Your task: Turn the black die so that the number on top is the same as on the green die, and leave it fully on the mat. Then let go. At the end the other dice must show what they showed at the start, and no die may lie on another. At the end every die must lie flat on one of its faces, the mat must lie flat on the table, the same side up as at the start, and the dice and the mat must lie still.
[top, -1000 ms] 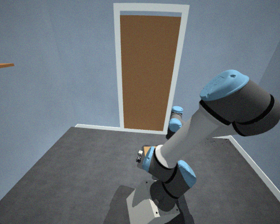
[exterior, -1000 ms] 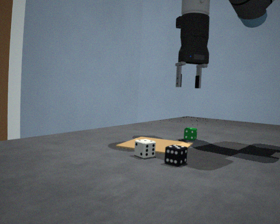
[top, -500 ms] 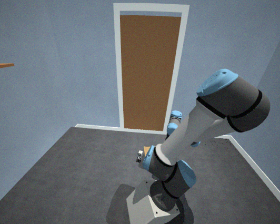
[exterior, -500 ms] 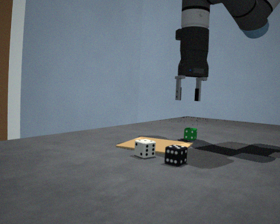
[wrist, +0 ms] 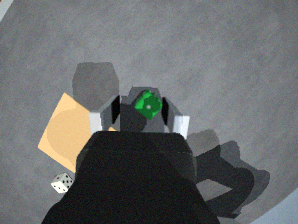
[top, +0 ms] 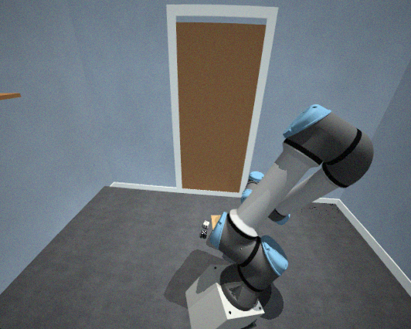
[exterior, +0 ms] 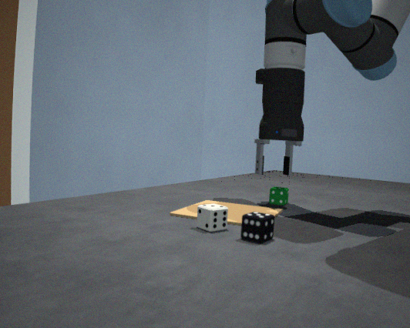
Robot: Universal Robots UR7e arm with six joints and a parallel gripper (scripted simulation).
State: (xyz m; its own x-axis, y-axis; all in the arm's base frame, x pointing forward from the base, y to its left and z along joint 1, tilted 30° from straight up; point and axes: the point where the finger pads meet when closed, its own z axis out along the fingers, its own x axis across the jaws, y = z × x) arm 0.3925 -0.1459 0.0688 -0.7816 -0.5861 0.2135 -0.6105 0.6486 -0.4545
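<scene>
The green die is 10 mm behind my hand and 60 mm below it. Round my hand: white die (10 mm ahead, 250 mm to the left, 60 mm below); tan mat (30 mm ahead, 140 mm to the left, 70 mm below); black die (50 mm behind, 270 mm to the left, 60 mm below).
</scene>
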